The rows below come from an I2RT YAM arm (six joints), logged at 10 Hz.
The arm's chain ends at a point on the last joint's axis. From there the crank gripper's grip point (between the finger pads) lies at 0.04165 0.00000 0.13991 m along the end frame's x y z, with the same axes.
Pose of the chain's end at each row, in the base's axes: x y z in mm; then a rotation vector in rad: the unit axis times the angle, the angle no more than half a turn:
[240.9, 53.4, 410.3, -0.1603, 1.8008, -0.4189]
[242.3, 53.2, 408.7, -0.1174, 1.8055, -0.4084]
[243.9, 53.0, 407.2, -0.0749, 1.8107, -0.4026]
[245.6, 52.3, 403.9, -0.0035, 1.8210, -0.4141]
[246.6, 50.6, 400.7, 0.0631, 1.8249, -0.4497]
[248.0, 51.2, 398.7, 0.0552, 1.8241, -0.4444]
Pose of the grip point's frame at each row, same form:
[363.4, 12.2, 342.3, -0.1603, 1.8008, -0.4189]
[364.1, 11.2, 340.0, -0.1174, 1.8055, -0.4084]
[364.8, 9.7, 337.7, -0.0749, 1.8107, -0.4026]
[364.0, 4.5, 333.1, -0.0035, 1.8210, -0.4141]
[361.8, -4.0, 329.6, 0.0631, 1.8249, -0.4497]
[363.7, -2.4, 327.6, 0.0552, 1.8241, -0.4444]

